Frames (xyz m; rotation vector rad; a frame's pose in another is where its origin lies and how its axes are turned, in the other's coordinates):
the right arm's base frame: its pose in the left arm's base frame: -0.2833 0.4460 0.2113 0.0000 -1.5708 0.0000
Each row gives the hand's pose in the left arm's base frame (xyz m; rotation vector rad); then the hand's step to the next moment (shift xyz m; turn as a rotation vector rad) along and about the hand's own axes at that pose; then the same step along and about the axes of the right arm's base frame.
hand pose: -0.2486 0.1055 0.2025 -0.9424 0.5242 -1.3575
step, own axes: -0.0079 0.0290 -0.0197 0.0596 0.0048 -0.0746
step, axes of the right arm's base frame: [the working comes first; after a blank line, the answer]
step, axes of the left arm's base frame: -0.0002 0.0008 -0.0359 -0.0456 -0.0772 -0.0333

-0.0359 0.0008 0.0002 -0.0333 -0.0772 0.0456
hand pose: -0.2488 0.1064 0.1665 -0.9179 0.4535 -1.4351
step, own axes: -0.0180 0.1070 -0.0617 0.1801 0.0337 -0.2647
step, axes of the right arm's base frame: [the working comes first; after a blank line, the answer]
step, axes of the left arm's base frame: 0.0193 -0.0109 -0.1228 -0.1551 -0.2457 -0.1386

-0.1228 -0.0109 -0.0193 -0.1386 -0.2457 0.1551
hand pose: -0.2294 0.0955 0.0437 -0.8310 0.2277 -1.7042
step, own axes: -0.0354 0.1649 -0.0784 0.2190 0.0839 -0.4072
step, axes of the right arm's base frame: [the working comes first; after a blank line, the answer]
step, axes of the left arm's base frame: 0.0808 -0.0405 -0.1625 -0.2092 -0.3352 -0.2544

-0.1625 -0.0405 -0.0808 -0.2544 -0.3352 0.2092
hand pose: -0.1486 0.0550 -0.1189 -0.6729 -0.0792 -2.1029
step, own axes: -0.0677 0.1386 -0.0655 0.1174 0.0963 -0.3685
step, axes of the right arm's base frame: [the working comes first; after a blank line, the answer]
step, axes of the left arm's base frame: 0.1103 -0.0514 -0.1153 -0.1372 -0.2551 -0.2738

-0.1153 -0.0514 -0.1103 -0.2738 -0.2551 0.1372
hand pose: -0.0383 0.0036 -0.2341 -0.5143 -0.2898 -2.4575
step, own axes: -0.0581 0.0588 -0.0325 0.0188 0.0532 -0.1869
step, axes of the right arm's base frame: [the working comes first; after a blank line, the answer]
step, axes of the left arm's base frame: 0.0690 -0.0270 -0.0490 -0.0367 -0.1117 -0.1558

-0.0490 -0.0270 -0.0690 -0.1558 -0.1117 0.0367
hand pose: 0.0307 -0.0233 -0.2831 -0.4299 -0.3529 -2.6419
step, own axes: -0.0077 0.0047 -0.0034 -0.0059 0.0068 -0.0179
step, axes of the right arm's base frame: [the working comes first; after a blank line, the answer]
step, axes of the left arm's base frame: 0.0079 -0.0022 -0.0050 0.0039 -0.0093 -0.0173

-0.0050 -0.0022 -0.0079 -0.0173 -0.0093 -0.0039
